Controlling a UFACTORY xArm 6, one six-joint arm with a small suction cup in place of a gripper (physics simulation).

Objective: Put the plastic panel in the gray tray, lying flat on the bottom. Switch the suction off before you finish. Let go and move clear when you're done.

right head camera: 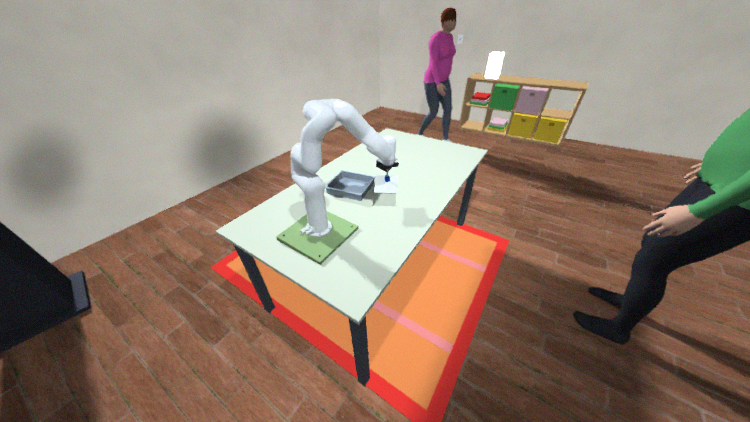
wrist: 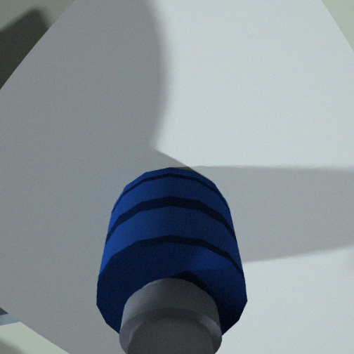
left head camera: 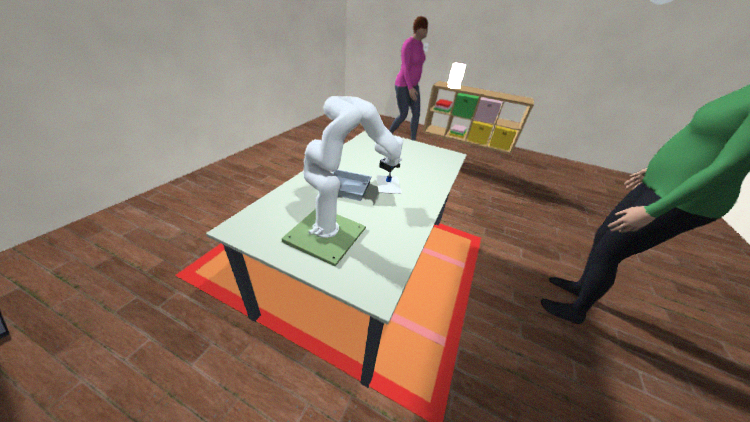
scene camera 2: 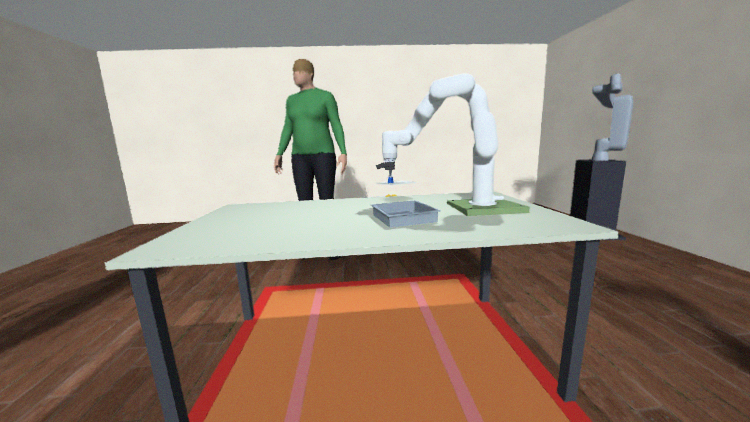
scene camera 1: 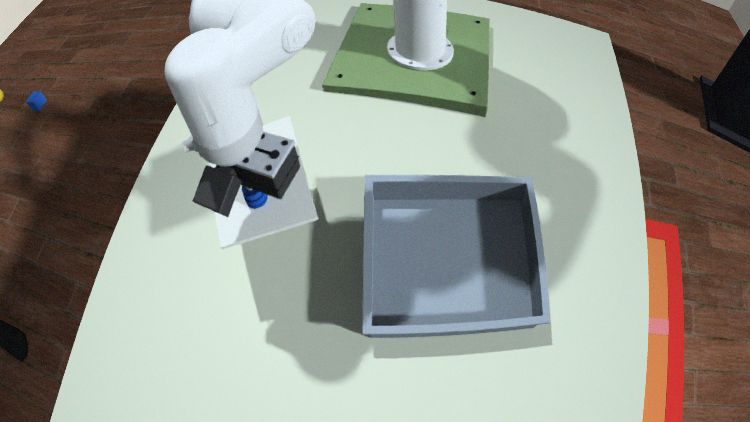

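Pixels of known places: hand, tool point: (right head camera: 387, 181) (left head camera: 388, 182) (scene camera 1: 258, 202); arm's base, link origin: (right head camera: 319, 228) (left head camera: 326, 228) (scene camera 2: 482, 203) (scene camera 1: 420, 50).
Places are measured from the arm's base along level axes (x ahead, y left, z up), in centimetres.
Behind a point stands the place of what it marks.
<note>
The white plastic panel (left head camera: 393, 189) @(x 39.3, y -12.4, z 10.2 cm) (right head camera: 386, 188) @(x 38.6, y -10.7, z 10.2 cm) (scene camera 1: 285, 209) @(x 44.7, y -1.3, z 10.7 cm) (scene camera 2: 404, 182) @(x 37.6, y -5.1, z 10.5 cm) (wrist: 250, 100) hangs in the air, roughly level, clear above the table. My gripper, a blue suction cup (left head camera: 388, 179) (right head camera: 387, 178) (scene camera 1: 255, 198) (scene camera 2: 390, 180) (wrist: 172, 225), is against its top face and holds it. The contact spot itself is hidden under the cup. The gray tray (left head camera: 356, 196) @(x 31.5, y 6.6, z 0.3 cm) (right head camera: 346, 194) @(x 29.0, y 12.6, z 0.3 cm) (scene camera 1: 368, 251) @(x 42.5, y 8.0, z 2.7 cm) (scene camera 2: 406, 217) @(x 36.4, y 30.5, z 1.1 cm) stands open on the table. In scene camera 1 the panel is to the left of the tray, outside its rim, and the tray's inside shows no panel.
The arm's green base plate (scene camera 1: 361, 57) @(x 6.1, y -9.5, z -0.4 cm) (scene camera 2: 487, 208) @(x 0.5, y 12.0, z 0.3 cm) is on the table, apart from the tray. A person in green (scene camera 2: 312, 120) stands beyond the table, and a person in magenta (left head camera: 411, 62) is near the shelf. A blue cube (scene camera 1: 36, 100) lies on the floor.
</note>
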